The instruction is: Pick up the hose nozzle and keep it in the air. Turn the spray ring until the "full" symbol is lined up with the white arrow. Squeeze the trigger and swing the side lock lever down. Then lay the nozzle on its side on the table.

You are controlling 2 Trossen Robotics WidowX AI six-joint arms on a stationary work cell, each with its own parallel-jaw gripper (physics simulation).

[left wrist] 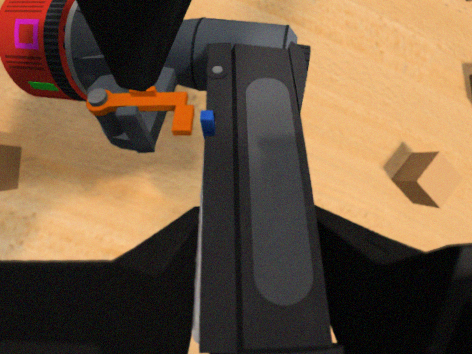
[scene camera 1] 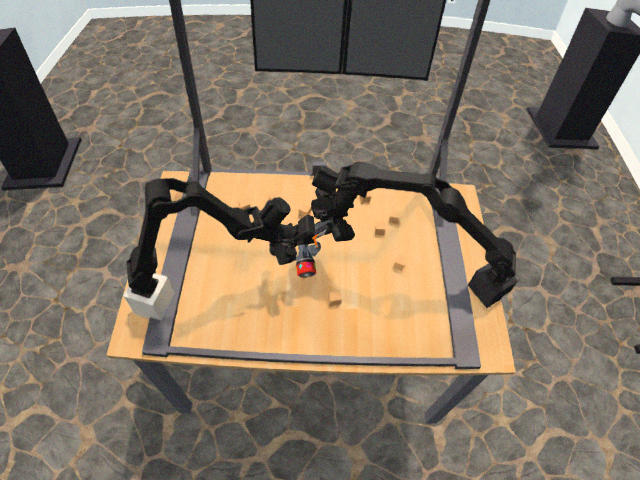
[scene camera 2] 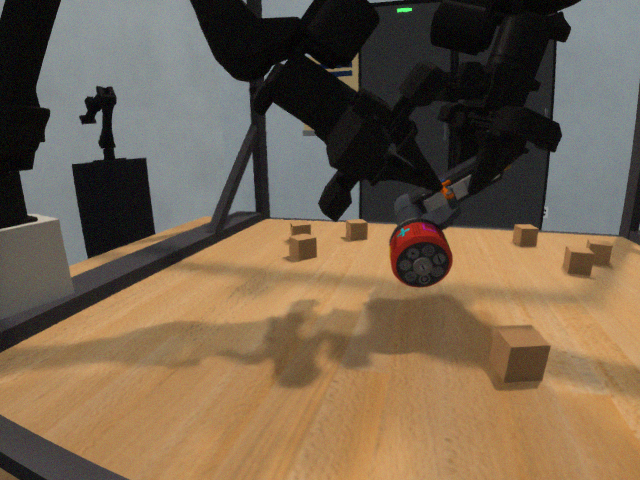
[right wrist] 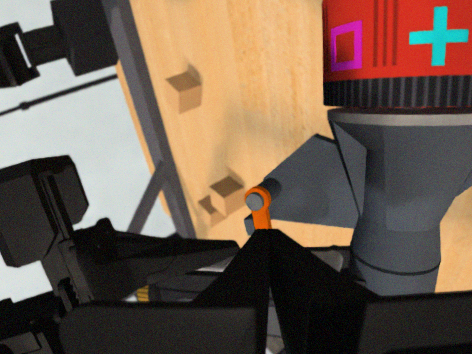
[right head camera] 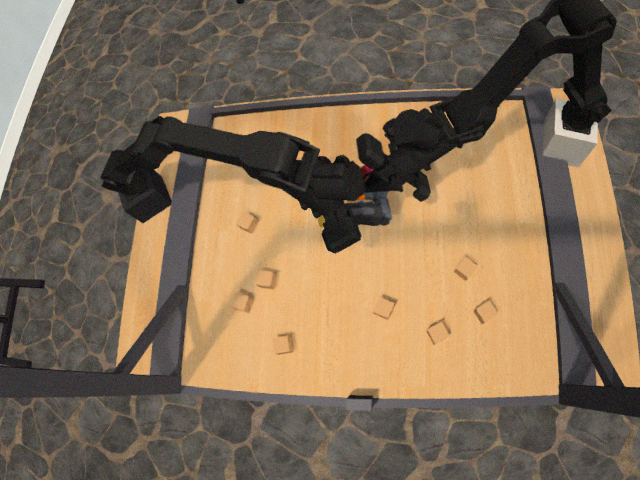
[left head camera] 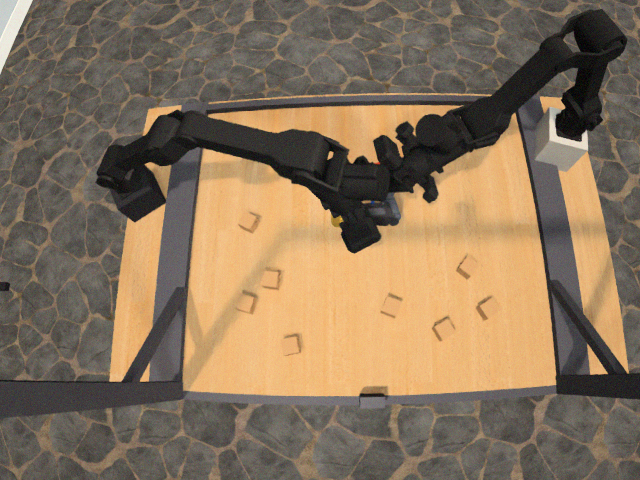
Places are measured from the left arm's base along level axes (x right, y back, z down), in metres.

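Where they show: left gripper, fingertip midpoint: (left wrist: 252, 215) (scene camera 1: 324, 228) (scene camera 2: 464, 189) (right wrist: 247, 276) (right head camera: 348, 217) (left head camera: 359, 217); right gripper, fingertip midpoint: (left wrist: 137, 86) (scene camera 1: 313, 241) (scene camera 2: 440, 188) (right wrist: 266, 239); left arm's base at its link origin: (scene camera 1: 497, 275) (right wrist: 63, 41) (right head camera: 134, 186) (left head camera: 128, 183); right arm's base at its link origin: (scene camera 1: 145, 286) (scene camera 2: 3, 224) (right head camera: 576, 120) (left head camera: 568, 127).
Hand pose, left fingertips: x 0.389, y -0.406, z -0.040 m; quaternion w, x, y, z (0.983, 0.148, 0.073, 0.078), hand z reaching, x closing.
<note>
Things, the pixels of their top centre, and the offset from my left fingertips. "spot": a spot on its surface instead.
- hose nozzle at a spot on its surface: (right wrist: 395, 190) spot: dx -0.033, dy -0.095, dz +0.021 m
- nozzle's dark handle at a spot on its surface: (left wrist: 272, 200) spot: dx +0.003, dy -0.008, dz -0.026 m
- orange side lever at its top centre: (left wrist: 139, 98) (right wrist: 255, 243) (scene camera 2: 444, 186) dx -0.031, dy -0.050, dz -0.010 m
- blue tab at a spot on its surface: (left wrist: 207, 122) spot: dx -0.010, dy -0.037, dz -0.014 m
The hose nozzle (left head camera: 385, 211) (left wrist: 230, 42) (right wrist: 395, 190) hangs above the table, its red spray ring (scene camera 1: 305, 267) (scene camera 2: 413, 245) (left wrist: 25, 60) (right wrist: 390, 45) tilted down. A magenta square, a cyan cross and a green mark show on the ring; I cannot make out the white arrow. My left gripper (left wrist: 252, 215) is shut on the nozzle's dark handle (left wrist: 272, 200). My right gripper (right wrist: 266, 239) (scene camera 2: 439, 184) is shut, its fingertips at the orange side lever (scene camera 2: 447, 190) (left wrist: 145, 101) (right wrist: 262, 217), partly covering it. In the left wrist view a blue tab (left wrist: 207, 122) is beside the lever's free end. The trigger is mostly hidden.
Several small brown cubes lie on the table, one (scene camera 2: 519, 356) (scene camera 1: 334, 298) near the nozzle's shadow, others (left head camera: 391, 304) (left head camera: 250, 222) farther off. Both arms cross close together over the table. Dark frame rails (scene camera 1: 310, 357) edge the table, with upright posts (scene camera 1: 188, 77) at its corners.
</note>
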